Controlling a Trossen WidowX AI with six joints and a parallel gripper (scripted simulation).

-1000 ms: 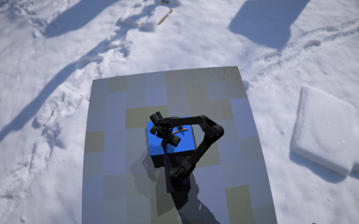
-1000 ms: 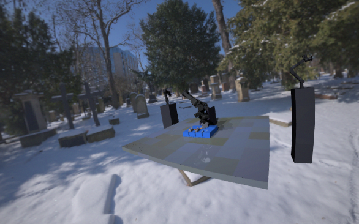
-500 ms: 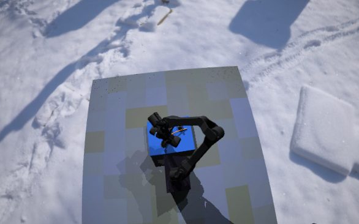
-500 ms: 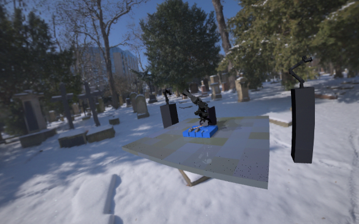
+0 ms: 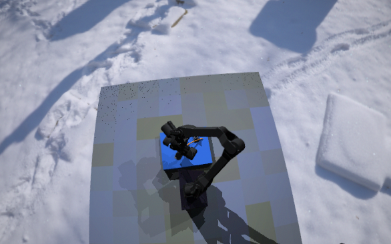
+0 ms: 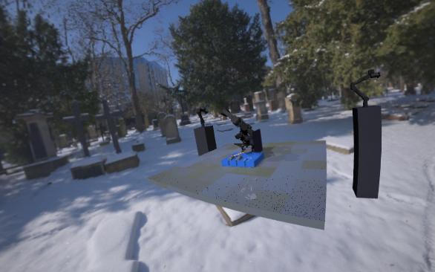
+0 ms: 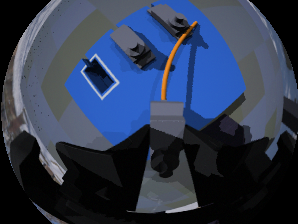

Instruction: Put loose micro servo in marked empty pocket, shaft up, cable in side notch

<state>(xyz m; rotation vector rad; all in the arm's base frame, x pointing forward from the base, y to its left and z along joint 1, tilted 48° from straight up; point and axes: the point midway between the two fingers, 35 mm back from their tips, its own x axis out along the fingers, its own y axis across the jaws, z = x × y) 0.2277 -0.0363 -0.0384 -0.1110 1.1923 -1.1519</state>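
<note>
The blue deck lies 10 cm below my gripper tip and 2 cm to the right of it.
</note>
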